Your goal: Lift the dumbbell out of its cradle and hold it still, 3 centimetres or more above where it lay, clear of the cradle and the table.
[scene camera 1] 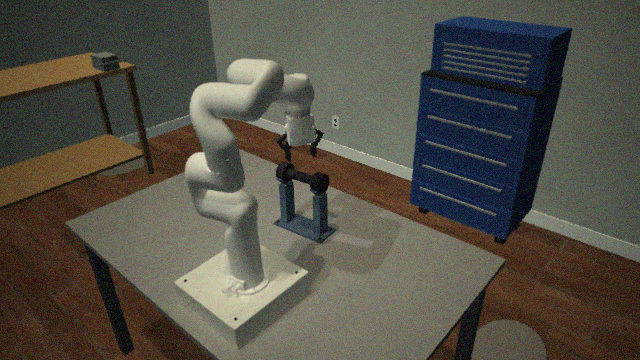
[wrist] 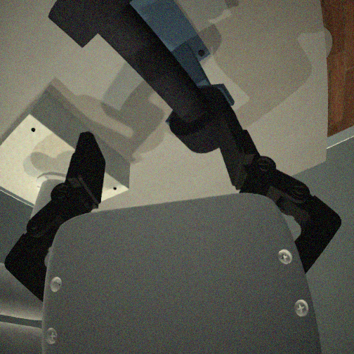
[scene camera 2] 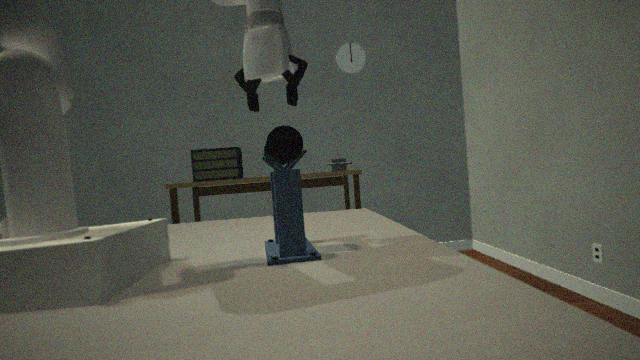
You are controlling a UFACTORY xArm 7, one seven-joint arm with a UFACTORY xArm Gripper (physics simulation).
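Places are measured from the arm's base along level axes (x right, y ahead, z up), in centimetres.
Pixels of known places: gripper, fingertip midpoint: [scene camera 1: 301, 158] [scene camera 2: 272, 108]; arm's base, link origin: [scene camera 1: 249, 280] [scene camera 2: 46, 238].
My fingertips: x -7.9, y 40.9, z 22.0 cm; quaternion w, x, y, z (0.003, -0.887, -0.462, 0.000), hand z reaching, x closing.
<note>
Ahead of a thing's pixels: the offset from my fingertips to its top centre. Level surfaces: height alone.
The black dumbbell @[dz -4.9, dx -0.7, dy +1.3 cm] [scene camera 1: 302, 176] [scene camera 2: 284, 144] [wrist: 150, 65] lies level in the notched tops of the two posts of the blue cradle @[dz -9.6, dx -0.7, dy +1.3 cm] [scene camera 1: 320, 215] [scene camera 2: 288, 215] [wrist: 170, 30]. The cradle stands upright on the grey table @[dz -30.6 cm] [scene camera 1: 400, 300] [scene camera 2: 350, 310]. My gripper [scene camera 1: 301, 156] [scene camera 2: 273, 107] [wrist: 158, 136] is open and empty, pointing down above the dumbbell, with a gap beneath its fingertips. In the scene camera 2 view it is slightly left of the round end. In the wrist view the bar runs diagonally between and beyond the fingers, and the right fingertip overlaps one dark head, so its outline is unclear.
The arm's white base block [scene camera 1: 200, 285] [scene camera 2: 75, 270] [wrist: 20, 145] stands on the table near the cradle. A blue tool cabinet [scene camera 1: 465, 130] stands on the floor by the wall. A wooden workbench [scene camera 1: 50, 75] [scene camera 2: 225, 188] stands beyond the table.
</note>
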